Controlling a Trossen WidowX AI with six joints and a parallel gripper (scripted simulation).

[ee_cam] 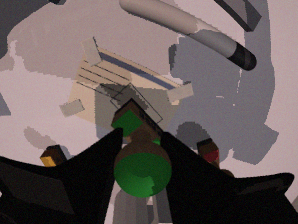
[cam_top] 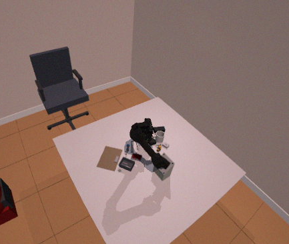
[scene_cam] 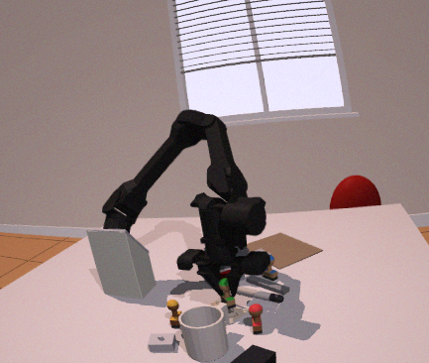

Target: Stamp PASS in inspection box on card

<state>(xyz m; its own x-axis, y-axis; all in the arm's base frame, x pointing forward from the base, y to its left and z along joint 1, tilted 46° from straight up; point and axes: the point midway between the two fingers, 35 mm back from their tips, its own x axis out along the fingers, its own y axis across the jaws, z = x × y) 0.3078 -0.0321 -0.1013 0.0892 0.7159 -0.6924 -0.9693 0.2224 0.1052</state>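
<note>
Now: the card 50 mm below my gripper tip, 10 mm to the left of it and 10 mm behind it. The rest, counted from my gripper tip: marker: 70 mm ahead, 60 mm to the left, 40 mm below; green-knobbed stamp: right at my gripper tip; red-knobbed stamp: 70 mm to the right, 70 mm ahead, 30 mm below.
</note>
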